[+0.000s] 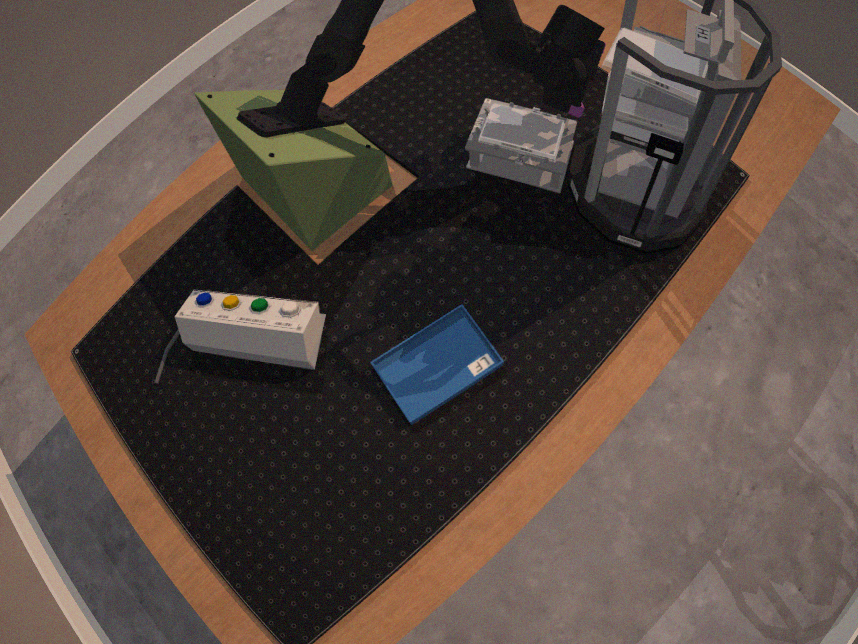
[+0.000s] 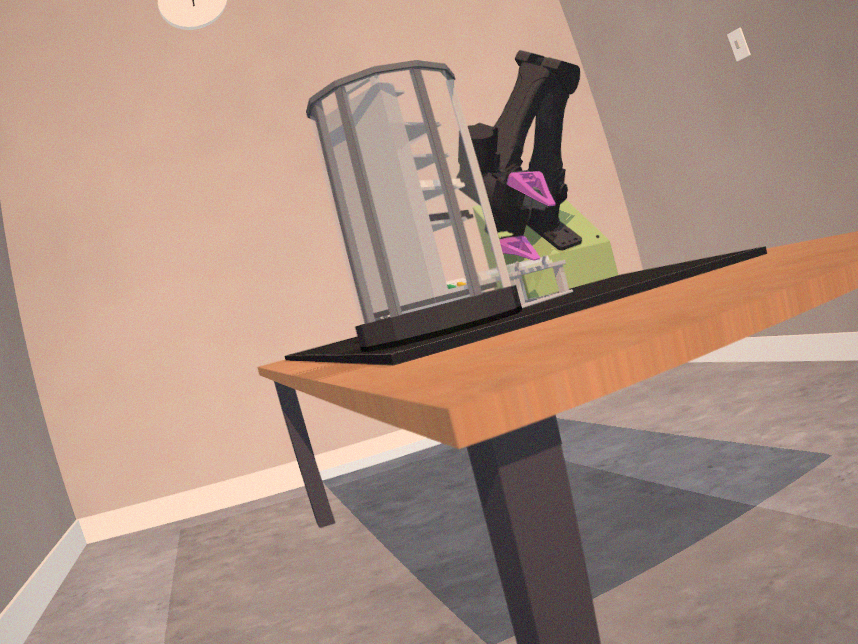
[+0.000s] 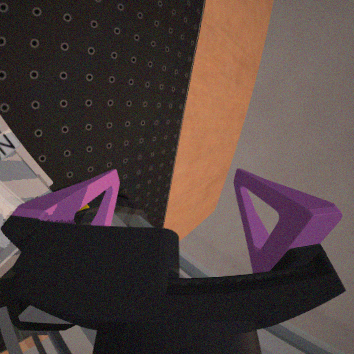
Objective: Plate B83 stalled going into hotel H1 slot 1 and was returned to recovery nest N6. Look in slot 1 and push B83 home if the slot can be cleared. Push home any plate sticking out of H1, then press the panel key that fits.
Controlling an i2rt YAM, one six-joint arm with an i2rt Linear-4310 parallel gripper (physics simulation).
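Places are measured from the arm's base along level axes (x ahead, y left, z up), in centimetres.
Pixels of known places: gripper, fingertip midpoint: (image 1: 584, 74) (image 2: 544, 232) (image 3: 176, 175); arm's base at its link origin: (image 1: 293, 120) (image 2: 543, 225).
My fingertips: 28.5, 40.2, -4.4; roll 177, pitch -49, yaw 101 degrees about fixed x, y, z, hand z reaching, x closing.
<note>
For each thing: its middle in the pictures, then the offset to it from my fingertips, as dx, dy, dz. "pt": a spot on its surface instead. Level surfaces: height alone.
- Hotel H1 at the middle of its body: (image 1: 663, 114) (image 2: 407, 200) +17.5, -8.2, +10.0
- clear-looking plate at the middle of its body: (image 1: 522, 130) (image 2: 513, 268) -2.3, -15.6, -4.0
- nest N6 at the middle of its body: (image 1: 522, 141) (image 2: 516, 284) -2.2, -15.6, -6.9
- white panel at the middle of its body: (image 1: 246, 323) -14.4, -67.3, -6.5
- blue tray at the middle of its body: (image 1: 437, 363) +10.8, -53.1, -9.8
- black mat at its surface level: dz -10.6
- thin rod at a spot on its surface: (image 1: 648, 194) pt +21.9, -19.2, +5.1
Hotel H1 (image 1: 601, 152) (image 2: 363, 207) is a grey tower with upright posts; pale plates or shelves show inside, but slot 1's contents cannot be made out. A clear-looking plate (image 1: 523, 128) (image 2: 530, 264), its name unreadable, lies on nest N6 (image 1: 512, 168) (image 2: 562, 274) (image 3: 19, 152) beside the hotel. The white panel (image 1: 246, 341) has blue (image 1: 203, 298), yellow (image 1: 230, 302), green (image 1: 259, 304) and white (image 1: 289, 308) keys; their labels are unreadable. My gripper (image 2: 544, 230) (image 3: 176, 175) is open and empty, its purple fingers wide apart, beside the hotel and near the nest's plate.
A blue tray (image 1: 433, 381) with a white label lies on the black mat (image 1: 332, 485) (image 2: 693, 266) (image 3: 100, 60). The green arm base (image 1: 311, 187) (image 2: 589, 253) stands behind. A black head on a thin rod (image 1: 648, 194) rises at the hotel's front. The wooden table edge (image 3: 220, 100) runs past the mat.
</note>
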